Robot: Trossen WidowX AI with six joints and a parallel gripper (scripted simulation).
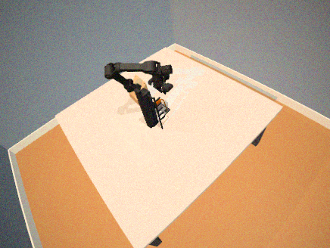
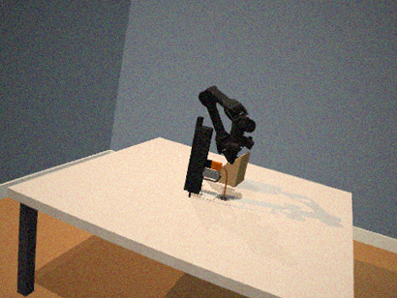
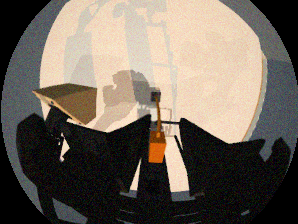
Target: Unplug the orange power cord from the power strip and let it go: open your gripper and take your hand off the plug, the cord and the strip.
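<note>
My gripper tip is 10 mm short of the orange plug, 90 mm to the left of it and 20 mm above it. From my gripper tip the other things lie so: grey part (80 mm to the right, 70 mm below).
</note>
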